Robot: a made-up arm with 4 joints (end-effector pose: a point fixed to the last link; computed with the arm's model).
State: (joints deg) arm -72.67 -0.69 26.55 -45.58
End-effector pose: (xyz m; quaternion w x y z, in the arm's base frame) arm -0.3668 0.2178 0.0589 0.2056 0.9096 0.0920 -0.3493
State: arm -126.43 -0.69 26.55 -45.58
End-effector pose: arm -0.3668 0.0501 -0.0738 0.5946 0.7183 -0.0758 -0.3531
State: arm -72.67 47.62 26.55 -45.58
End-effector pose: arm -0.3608 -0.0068 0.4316 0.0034 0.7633 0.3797 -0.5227
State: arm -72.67 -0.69 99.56 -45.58
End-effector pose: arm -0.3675 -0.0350 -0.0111 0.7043 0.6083 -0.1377 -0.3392
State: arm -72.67 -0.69 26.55 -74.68
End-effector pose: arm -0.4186 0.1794 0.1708 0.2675 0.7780 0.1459 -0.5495
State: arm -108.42 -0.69 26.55 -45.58
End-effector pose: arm -0.3668 0.1195 -0.0479 0.4748 0.8026 -0.0196 -0.3606
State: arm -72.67 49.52 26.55 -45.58
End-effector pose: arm -0.3545 -0.0187 0.4430 0.0048 -0.7545 -0.3900 0.5278
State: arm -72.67 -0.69 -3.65 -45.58
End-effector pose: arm -0.3675 0.2625 0.1647 0.0376 -0.9319 -0.1816 0.3116
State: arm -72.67 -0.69 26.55 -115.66
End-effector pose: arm -0.3895 0.1584 0.3472 0.3250 0.5106 0.2052 -0.7691
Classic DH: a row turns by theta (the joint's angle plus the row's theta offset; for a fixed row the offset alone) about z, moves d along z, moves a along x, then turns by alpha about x. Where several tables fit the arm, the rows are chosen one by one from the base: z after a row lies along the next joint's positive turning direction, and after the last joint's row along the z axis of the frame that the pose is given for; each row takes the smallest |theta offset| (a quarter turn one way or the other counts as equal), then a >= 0, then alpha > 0; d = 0 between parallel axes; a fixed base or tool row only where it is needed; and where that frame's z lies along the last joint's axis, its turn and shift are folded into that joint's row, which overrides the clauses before.
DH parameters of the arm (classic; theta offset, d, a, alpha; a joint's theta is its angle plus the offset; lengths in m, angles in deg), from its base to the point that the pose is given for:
base (fixed): 90 0.158 0.003 90
joint 1: 13.18 0.1379 -0.015 -54.38
joint 2: 0 0.0665 -0.0011 -125.62
joint 3: -6.73 0.2821 0.0023 -109.49
joint 4: 83.11 -0.3132 0.0073 71.28
tool (fixed): 20.62 0.2713 0 0

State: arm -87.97 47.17 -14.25 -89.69
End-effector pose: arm -0.2396 -0.0848 0.6154 0.0980 -0.4938 -0.5275 0.6843
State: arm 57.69 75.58 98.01 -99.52
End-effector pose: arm -0.2028 -0.1195 -0.3102 0.0426 0.6912 0.7149 0.0966
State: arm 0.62 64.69 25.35 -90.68
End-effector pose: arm -0.1728 -0.4988 0.0394 0.1483 -0.3698 -0.8994 0.1797
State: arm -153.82 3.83 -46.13 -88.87
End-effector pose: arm -0.4155 0.2003 0.1735 0.3115 0.6674 0.1310 -0.6636
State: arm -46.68 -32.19 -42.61 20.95
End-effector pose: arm -0.0684 0.3732 0.3493 0.5814 -0.7286 0.1724 -0.3184
